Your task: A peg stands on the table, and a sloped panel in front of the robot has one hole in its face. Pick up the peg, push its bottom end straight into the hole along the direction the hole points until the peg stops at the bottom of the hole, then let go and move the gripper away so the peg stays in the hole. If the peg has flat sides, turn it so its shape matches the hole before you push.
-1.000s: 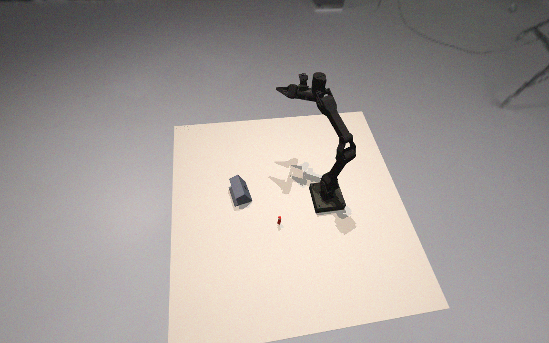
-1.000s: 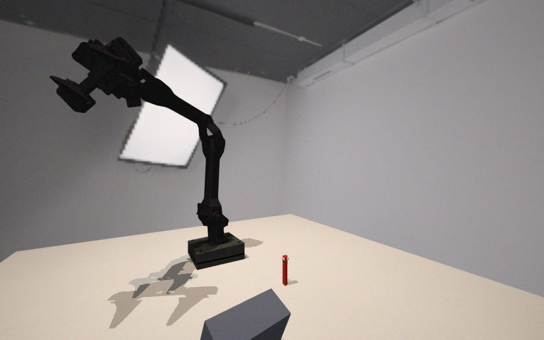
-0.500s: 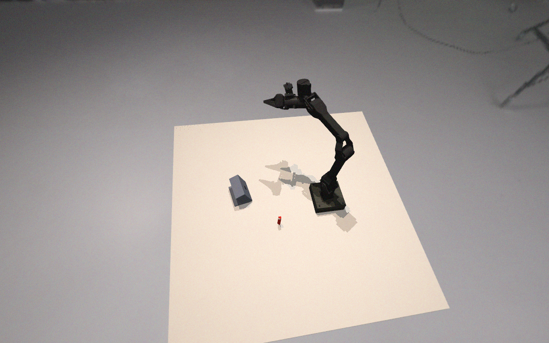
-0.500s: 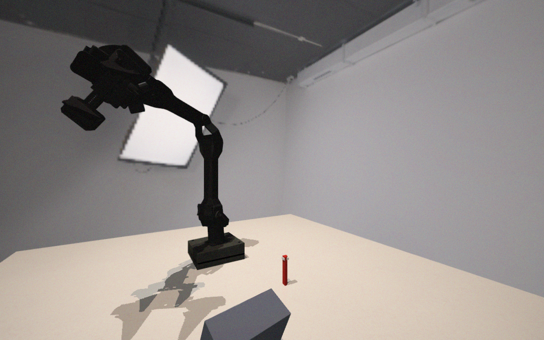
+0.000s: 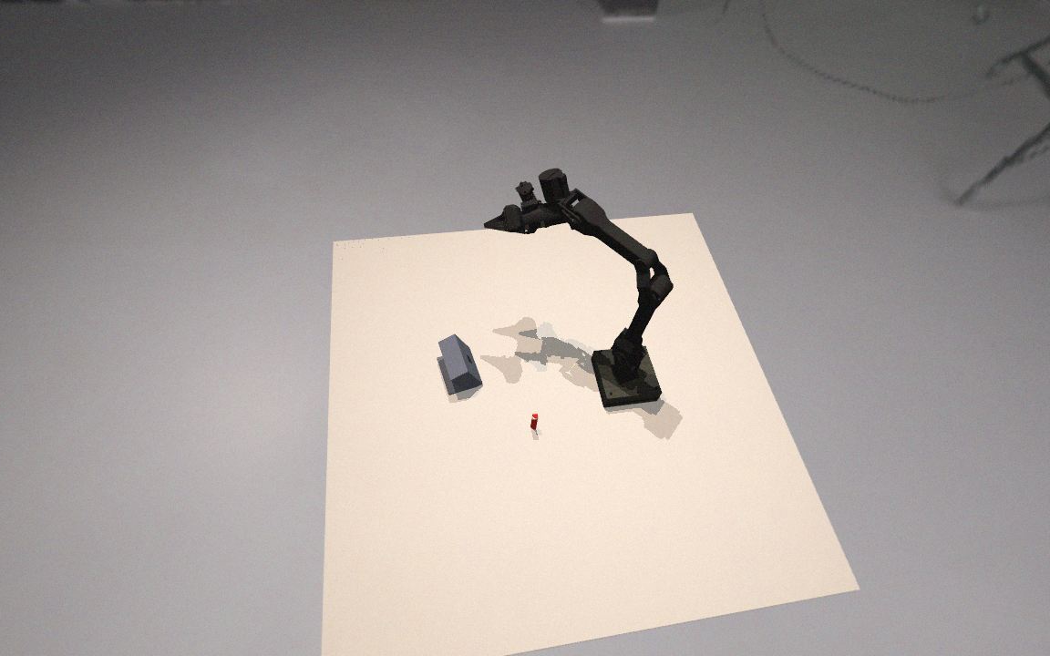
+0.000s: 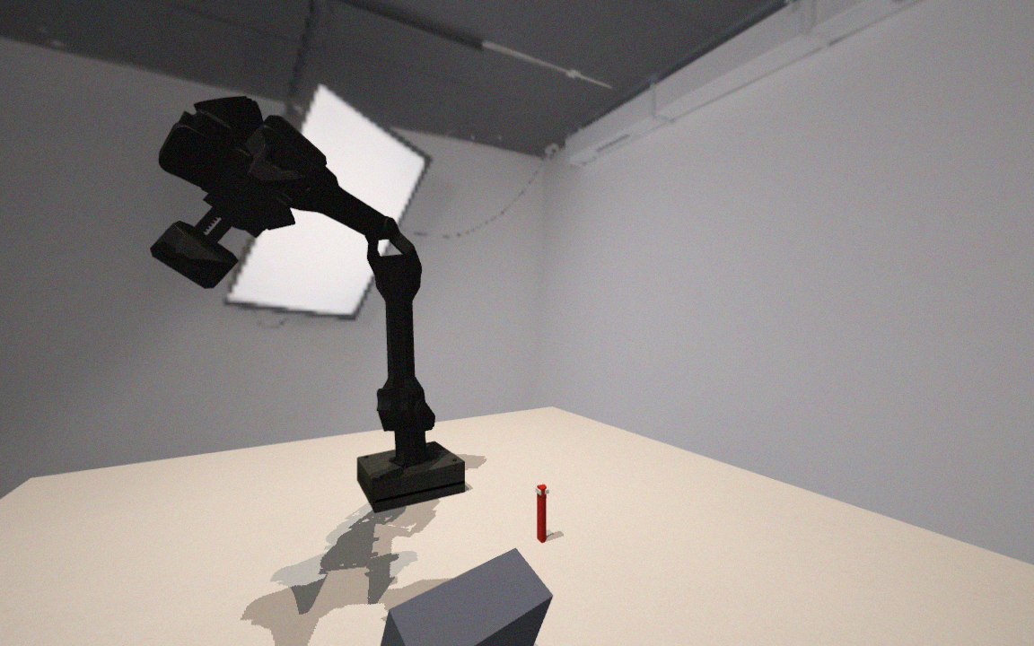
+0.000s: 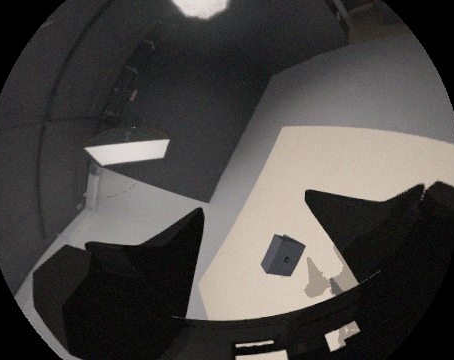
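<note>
My gripper tip is now 39 cm to the right of the thin red peg and 36 cm above it. The rest, counted from my gripper tip: grey sloped panel: 37 cm below, 15 cm to the left, 14 cm ahead.
</note>
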